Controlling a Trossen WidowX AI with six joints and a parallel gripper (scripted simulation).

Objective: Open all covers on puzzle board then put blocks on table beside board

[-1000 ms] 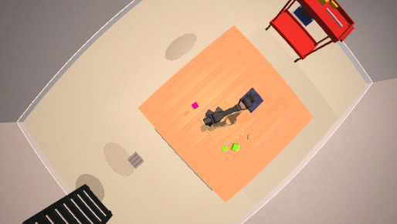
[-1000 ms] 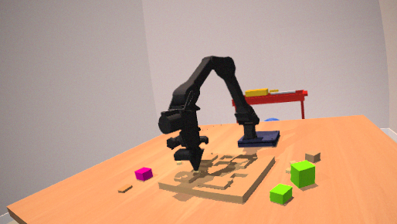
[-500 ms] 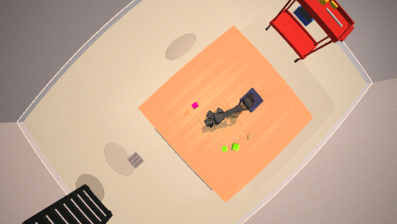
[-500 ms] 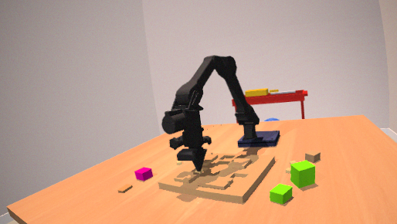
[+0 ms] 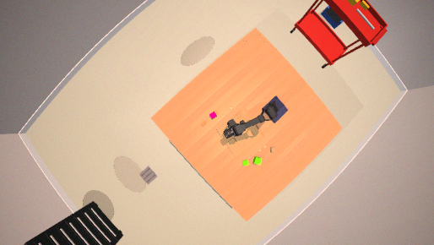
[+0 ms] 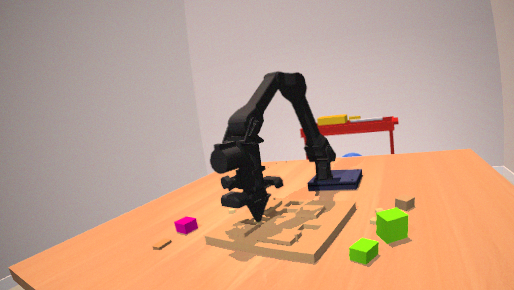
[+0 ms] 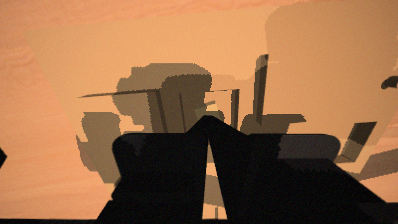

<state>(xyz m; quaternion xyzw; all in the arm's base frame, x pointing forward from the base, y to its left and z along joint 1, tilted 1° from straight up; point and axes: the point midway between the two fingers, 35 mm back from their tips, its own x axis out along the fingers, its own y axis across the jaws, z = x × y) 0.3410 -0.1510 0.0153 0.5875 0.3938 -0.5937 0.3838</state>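
The tan puzzle board is 60 mm to the left of my gripper tip. Round my gripper tip: magenta block 20 mm ahead, 210 mm to the right; small green block 170 mm ahead, 270 mm to the left, 10 mm below; large green block 100 mm ahead, 330 mm to the left, 10 mm above.
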